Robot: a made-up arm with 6 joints. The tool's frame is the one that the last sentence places.
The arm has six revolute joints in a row. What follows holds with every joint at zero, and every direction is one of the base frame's. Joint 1 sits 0.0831 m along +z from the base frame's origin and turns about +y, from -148.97 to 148.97 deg. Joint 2 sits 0.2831 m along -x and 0.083 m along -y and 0.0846 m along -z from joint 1 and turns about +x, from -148.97 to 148.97 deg. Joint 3 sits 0.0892 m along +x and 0.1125 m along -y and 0.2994 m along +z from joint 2 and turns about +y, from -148.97 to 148.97 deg. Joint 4 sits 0.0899 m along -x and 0.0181 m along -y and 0.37 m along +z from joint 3 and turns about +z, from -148.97 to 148.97 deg. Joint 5 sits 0.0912 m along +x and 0.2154 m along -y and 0.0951 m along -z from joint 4 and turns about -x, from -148.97 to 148.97 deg. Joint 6 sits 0.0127 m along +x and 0.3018 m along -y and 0.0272 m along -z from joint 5 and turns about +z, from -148.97 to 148.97 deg. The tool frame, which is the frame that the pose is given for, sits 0.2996 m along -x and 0.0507 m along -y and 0.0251 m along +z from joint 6; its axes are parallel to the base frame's.
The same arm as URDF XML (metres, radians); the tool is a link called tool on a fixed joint. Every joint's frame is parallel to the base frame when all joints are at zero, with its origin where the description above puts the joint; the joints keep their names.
<robot name="arm">
<link name="base_link"/>
<link name="link1"/>
<link name="link2"/>
<link name="link3"/>
<link name="link4"/>
<link name="link5"/>
<link name="link6"/>
<link name="tool"/>
<joint name="joint 1" type="revolute"><parent link="base_link"/><child link="link1"/><origin xyz="0 0 0.0831" rpy="0 0 0"/><axis xyz="0 1 0"/><limit lower="-2.6" upper="2.6"/></joint>
<joint name="joint 2" type="revolute"><parent link="link1"/><child link="link2"/><origin xyz="-0.2831 -0.083 -0.0846" rpy="0 0 0"/><axis xyz="1 0 0"/><limit lower="-2.6" upper="2.6"/></joint>
<joint name="joint 3" type="revolute"><parent link="link2"/><child link="link3"/><origin xyz="0.0892 -0.1125 0.2994" rpy="0 0 0"/><axis xyz="0 1 0"/><limit lower="-2.6" upper="2.6"/></joint>
<joint name="joint 4" type="revolute"><parent link="link3"/><child link="link4"/><origin xyz="-0.0899 -0.0181 0.37" rpy="0 0 0"/><axis xyz="0 0 1"/><limit lower="-2.6" upper="2.6"/></joint>
<joint name="joint 5" type="revolute"><parent link="link4"/><child link="link5"/><origin xyz="0.0912 -0.2154 -0.0951" rpy="0 0 0"/><axis xyz="-1 0 0"/><limit lower="-2.6" upper="2.6"/></joint>
<joint name="joint 6" type="revolute"><parent link="link5"/><child link="link6"/><origin xyz="0.0127 -0.3018 -0.0272" rpy="0 0 0"/><axis xyz="0 0 1"/><limit lower="-2.6" upper="2.6"/></joint>
<joint name="tool_joint" type="fixed"><parent link="link6"/><child link="tool"/><origin xyz="-0.2996 -0.0507 0.0251" rpy="0 0 0"/></joint>
</robot>

